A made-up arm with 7 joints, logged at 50 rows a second.
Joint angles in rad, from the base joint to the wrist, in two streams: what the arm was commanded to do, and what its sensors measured. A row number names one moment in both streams.
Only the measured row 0 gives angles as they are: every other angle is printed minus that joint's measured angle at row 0.
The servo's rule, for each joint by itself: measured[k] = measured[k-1] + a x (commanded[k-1-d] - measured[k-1]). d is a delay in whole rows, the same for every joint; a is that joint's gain. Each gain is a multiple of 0.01, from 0.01 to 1. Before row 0 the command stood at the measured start. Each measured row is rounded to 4 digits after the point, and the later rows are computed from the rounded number. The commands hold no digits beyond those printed.
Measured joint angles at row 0:
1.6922, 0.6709, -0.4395, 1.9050, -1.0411, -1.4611, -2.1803
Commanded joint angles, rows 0 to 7:
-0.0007, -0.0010, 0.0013, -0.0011, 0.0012, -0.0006, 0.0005
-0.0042, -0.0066, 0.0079, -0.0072, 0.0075, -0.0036, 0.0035
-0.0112, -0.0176, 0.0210, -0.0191, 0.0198, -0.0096, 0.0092
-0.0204, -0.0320, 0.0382, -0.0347, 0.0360, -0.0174, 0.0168
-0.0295, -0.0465, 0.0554, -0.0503, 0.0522, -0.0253, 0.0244
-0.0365, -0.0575, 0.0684, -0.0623, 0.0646, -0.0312, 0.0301
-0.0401, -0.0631, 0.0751, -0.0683, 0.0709, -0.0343, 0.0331
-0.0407, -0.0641, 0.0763, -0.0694, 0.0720, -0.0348, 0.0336
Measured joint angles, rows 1 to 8:
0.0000, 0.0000, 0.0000, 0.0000, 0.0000, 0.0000, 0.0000
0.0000, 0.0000, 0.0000, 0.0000, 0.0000, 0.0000, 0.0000
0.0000, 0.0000, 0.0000, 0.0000, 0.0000, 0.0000, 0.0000
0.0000, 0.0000, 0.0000, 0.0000, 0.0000, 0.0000, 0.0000
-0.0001, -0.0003, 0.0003, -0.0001, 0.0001, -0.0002, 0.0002
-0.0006, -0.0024, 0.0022, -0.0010, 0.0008, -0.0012, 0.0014
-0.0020, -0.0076, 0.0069, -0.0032, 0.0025, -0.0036, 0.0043
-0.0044, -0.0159, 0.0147, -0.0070, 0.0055, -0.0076, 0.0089
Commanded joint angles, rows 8 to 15:
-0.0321, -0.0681, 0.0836, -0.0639, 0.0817, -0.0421, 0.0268
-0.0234, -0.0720, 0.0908, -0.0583, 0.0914, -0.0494, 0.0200
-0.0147, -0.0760, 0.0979, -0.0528, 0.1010, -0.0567, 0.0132
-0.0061, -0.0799, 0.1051, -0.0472, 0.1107, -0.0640, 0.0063
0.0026, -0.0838, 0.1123, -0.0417, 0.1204, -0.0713, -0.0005
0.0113, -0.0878, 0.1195, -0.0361, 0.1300, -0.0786, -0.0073
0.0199, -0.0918, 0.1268, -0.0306, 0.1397, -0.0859, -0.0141
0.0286, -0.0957, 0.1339, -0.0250, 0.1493, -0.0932, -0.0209
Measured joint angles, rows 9 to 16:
-0.0077, -0.0263, 0.0249, -0.0122, 0.0097, -0.0127, 0.0146
-0.0114, -0.0369, 0.0358, -0.0182, 0.0146, -0.0181, 0.0203
-0.0151, -0.0458, 0.0456, -0.0242, 0.0197, -0.0228, 0.0250
-0.0184, -0.0520, 0.0533, -0.0296, 0.0244, -0.0263, 0.0282
-0.0202, -0.0575, 0.0609, -0.0337, 0.0296, -0.0309, 0.0277
-0.0206, -0.0624, 0.0684, -0.0367, 0.0352, -0.0363, 0.0249
-0.0198, -0.0670, 0.0758, -0.0386, 0.0411, -0.0422, 0.0206
-0.0180, -0.0714, 0.0831, -0.0396, 0.0474, -0.0485, 0.0153

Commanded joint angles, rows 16 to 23:
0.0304, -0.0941, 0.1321, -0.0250, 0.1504, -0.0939, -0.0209
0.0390, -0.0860, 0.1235, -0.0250, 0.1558, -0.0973, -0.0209
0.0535, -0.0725, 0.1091, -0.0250, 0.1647, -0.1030, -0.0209
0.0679, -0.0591, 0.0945, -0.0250, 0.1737, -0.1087, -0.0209
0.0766, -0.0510, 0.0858, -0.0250, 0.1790, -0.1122, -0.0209
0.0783, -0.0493, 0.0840, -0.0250, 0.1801, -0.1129, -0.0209
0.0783, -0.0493, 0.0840, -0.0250, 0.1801, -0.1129, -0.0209
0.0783, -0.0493, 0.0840, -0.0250, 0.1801, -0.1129, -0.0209
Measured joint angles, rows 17 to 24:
-0.0153, -0.0756, 0.0904, -0.0399, 0.0540, -0.0551, 0.0095
-0.0118, -0.0797, 0.0977, -0.0394, 0.0608, -0.0619, 0.0033
-0.0077, -0.0838, 0.1050, -0.0383, 0.0679, -0.0689, -0.0031
-0.0030, -0.0878, 0.1122, -0.0367, 0.0752, -0.0759, -0.0097
0.0013, -0.0899, 0.1172, -0.0353, 0.0820, -0.0811, -0.0138
0.0062, -0.0886, 0.1188, -0.0341, 0.0886, -0.0858, -0.0164
0.0123, -0.0831, 0.1164, -0.0330, 0.0954, -0.0908, -0.0181
0.0195, -0.0749, 0.1109, -0.0320, 0.1024, -0.0960, -0.0191

